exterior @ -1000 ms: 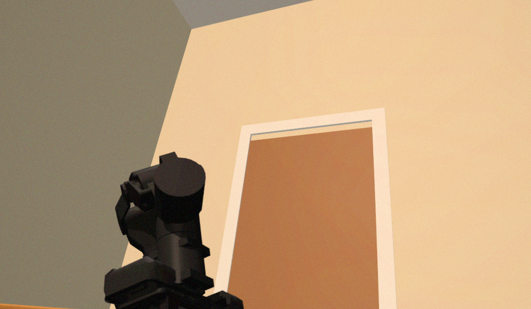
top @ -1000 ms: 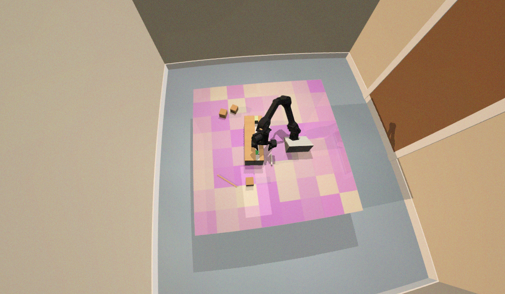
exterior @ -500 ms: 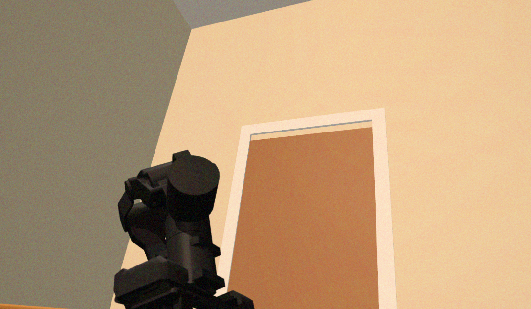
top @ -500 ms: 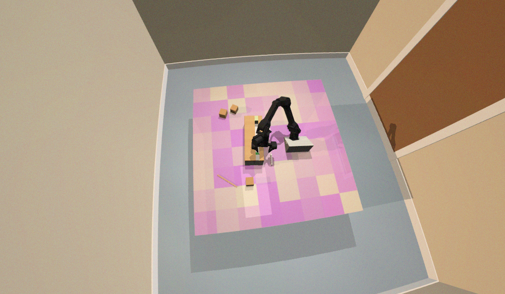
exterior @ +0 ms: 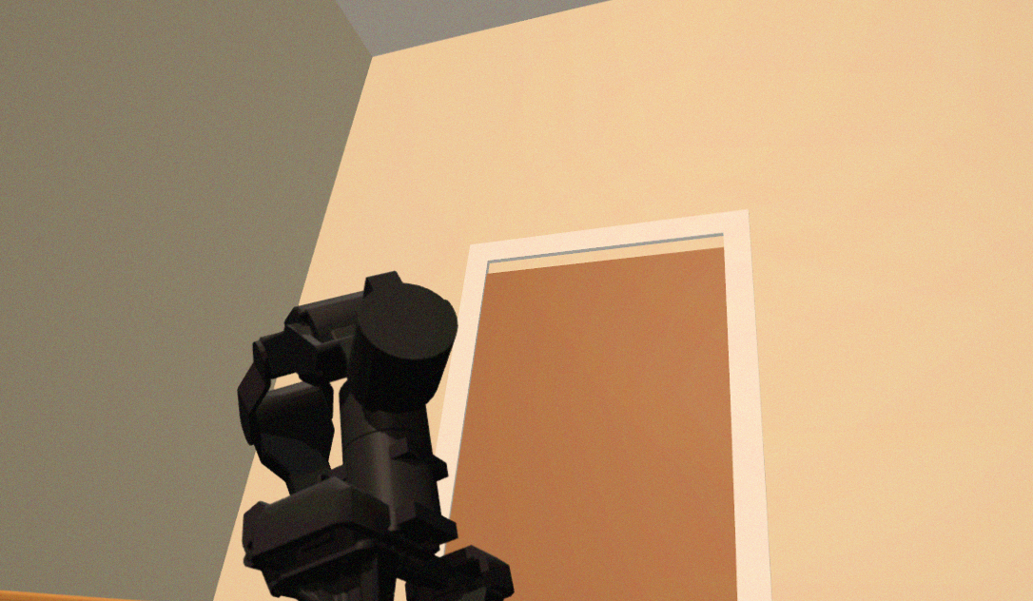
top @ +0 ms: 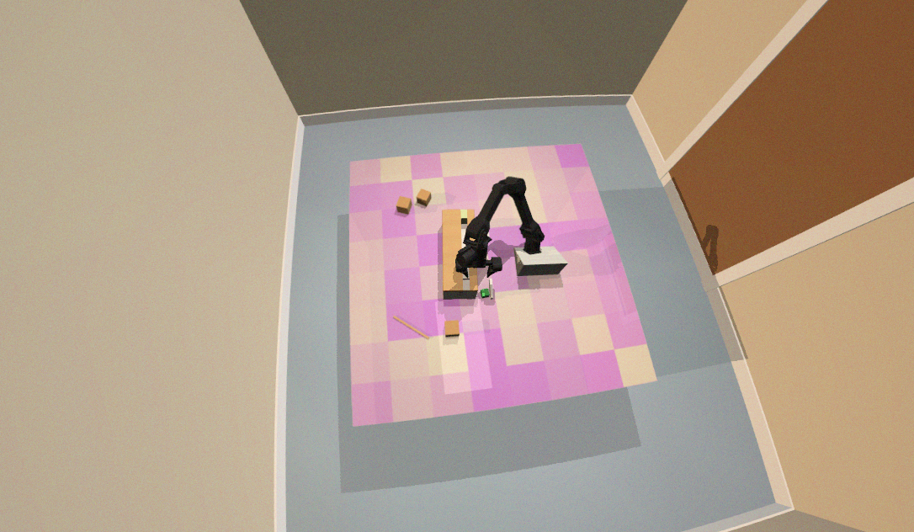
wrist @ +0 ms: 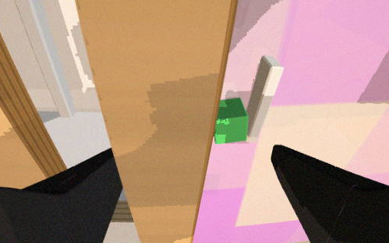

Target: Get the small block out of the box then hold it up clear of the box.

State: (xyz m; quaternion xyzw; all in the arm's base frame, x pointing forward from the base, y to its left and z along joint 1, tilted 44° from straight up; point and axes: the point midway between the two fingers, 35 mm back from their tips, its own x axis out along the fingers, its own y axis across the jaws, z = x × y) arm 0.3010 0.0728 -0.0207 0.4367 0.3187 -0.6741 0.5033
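My gripper tip is now 80 mm above the green block, 50 mm to the right of it and 20 mm past it. The rest, counted from my gripper tip: long tan box (130 mm to the right, 40 mm below, 10 mm ahead); thin stick (320 mm ahead, 120 mm to the left, 100 mm below).
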